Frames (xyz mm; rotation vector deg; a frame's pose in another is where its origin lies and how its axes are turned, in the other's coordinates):
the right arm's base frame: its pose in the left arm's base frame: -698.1 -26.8 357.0 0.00 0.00 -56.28
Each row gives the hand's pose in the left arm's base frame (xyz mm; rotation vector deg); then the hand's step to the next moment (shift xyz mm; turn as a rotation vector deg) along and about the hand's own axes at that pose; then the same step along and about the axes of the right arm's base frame.
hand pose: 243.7 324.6 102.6 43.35 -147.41 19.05
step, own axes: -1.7 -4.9 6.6 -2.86 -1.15 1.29
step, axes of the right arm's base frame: 5.6 -1.6 -6.1 1.38 1.92 -2.36
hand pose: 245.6 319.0 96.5 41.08 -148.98 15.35
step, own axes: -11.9 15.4 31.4 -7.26 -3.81 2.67
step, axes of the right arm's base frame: -13.1 -3.1 -34.4 4.37 5.13 -5.38
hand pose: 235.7 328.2 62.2 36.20 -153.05 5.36
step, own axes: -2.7 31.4 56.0 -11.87 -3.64 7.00
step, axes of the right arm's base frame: -34.9 -15.0 -51.8 4.39 7.70 -11.16
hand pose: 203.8 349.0 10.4 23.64 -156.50 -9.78
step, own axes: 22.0 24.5 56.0 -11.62 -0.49 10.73
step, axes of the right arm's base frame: -42.8 -28.1 -40.0 0.41 7.41 -13.98
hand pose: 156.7 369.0 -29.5 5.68 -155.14 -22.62
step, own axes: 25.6 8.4 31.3 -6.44 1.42 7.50
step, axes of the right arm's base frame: -30.8 -22.8 -15.4 -1.81 4.70 -8.63
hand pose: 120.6 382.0 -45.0 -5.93 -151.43 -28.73
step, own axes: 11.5 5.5 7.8 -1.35 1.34 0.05
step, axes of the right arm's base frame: -13.6 -6.2 0.4 -0.29 1.87 -0.19
